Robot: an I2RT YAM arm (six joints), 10 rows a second.
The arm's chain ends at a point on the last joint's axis. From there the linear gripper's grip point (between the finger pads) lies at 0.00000 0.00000 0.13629 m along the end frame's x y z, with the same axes.
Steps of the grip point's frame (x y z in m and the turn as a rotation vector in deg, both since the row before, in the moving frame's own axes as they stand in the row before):
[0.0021, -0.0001, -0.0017, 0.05, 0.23, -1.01]
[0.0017, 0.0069, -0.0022, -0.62, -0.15, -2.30]
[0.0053, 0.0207, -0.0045, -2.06, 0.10, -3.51]
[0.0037, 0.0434, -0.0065, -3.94, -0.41, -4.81]
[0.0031, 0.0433, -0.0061, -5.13, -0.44, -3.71]
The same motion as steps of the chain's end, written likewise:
[0.0016, 0.0000, -0.0017, 0.05, 0.23, -1.01]
[0.0020, 0.0054, -0.0022, -0.62, -0.15, -2.30]
[0.0049, 0.0158, -0.0044, -2.06, 0.10, -3.51]
[0.0043, 0.0340, -0.0062, -3.94, -0.41, -4.81]
[0.0037, 0.0311, -0.0056, -5.13, -0.44, -3.71]

